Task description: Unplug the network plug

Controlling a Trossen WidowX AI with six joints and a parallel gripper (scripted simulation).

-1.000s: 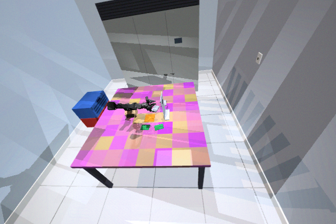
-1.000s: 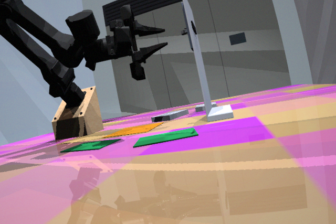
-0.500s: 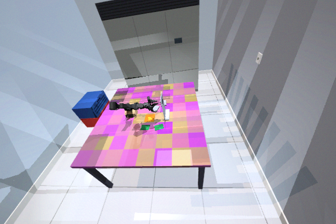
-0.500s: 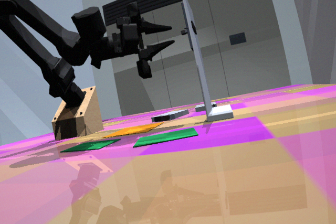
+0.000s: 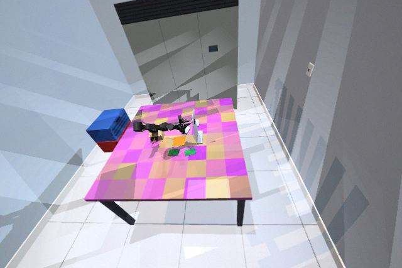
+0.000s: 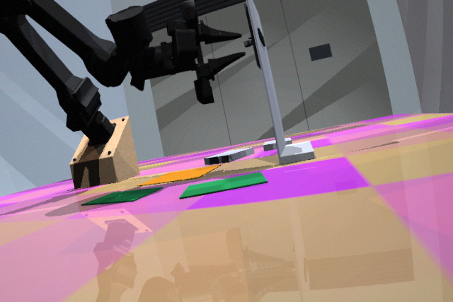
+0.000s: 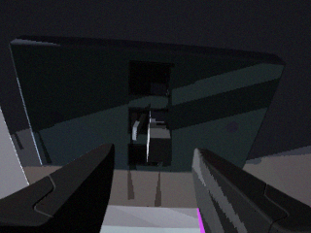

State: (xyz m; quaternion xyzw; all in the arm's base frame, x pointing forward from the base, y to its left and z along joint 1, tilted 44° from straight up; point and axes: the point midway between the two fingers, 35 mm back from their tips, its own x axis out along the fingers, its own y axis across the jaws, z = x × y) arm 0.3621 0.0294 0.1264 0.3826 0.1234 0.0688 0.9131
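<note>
My gripper tip is now 2 cm short of the pale grey network plug. From my gripper tip the other things lie so: orange flat square 22 cm below, 16 cm behind, 3 cm to the right; then grey upright panel 8 cm below, 4 cm ahead.
</note>
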